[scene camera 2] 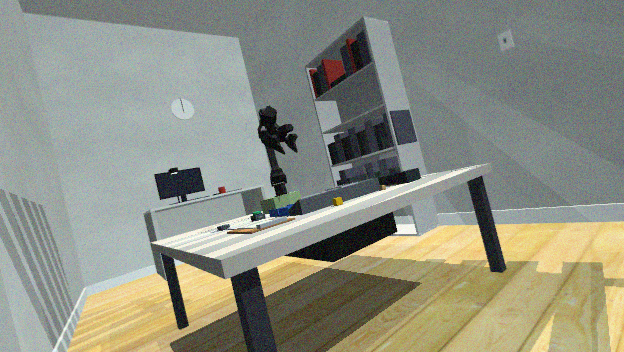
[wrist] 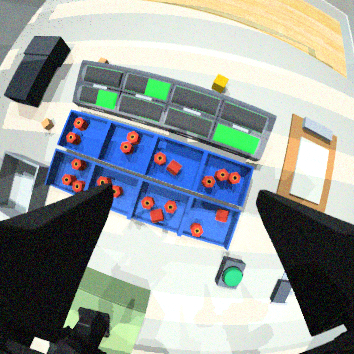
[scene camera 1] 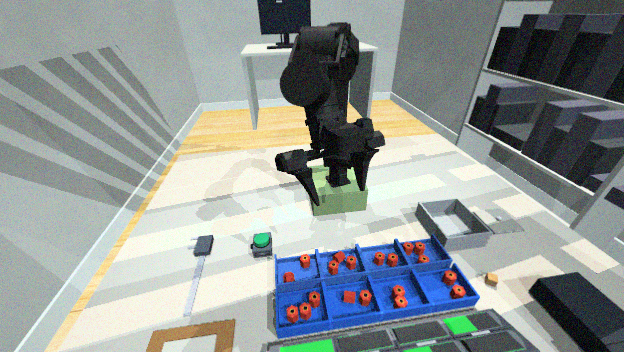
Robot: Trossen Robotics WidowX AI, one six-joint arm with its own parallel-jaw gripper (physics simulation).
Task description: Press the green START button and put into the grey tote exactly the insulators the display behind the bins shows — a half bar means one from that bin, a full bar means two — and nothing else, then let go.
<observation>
My gripper [scene camera 1: 340,197] is open, holding nothing. I also see a grey tool [scene camera 1: 203,247], a grey tote [scene camera 1: 456,227], a wooden board [wrist: 305,127] and a display [scene camera 2: 306,205].
My gripper also shows in the wrist view [wrist: 187,194]. The display also shows in the wrist view [wrist: 264,136].
</observation>
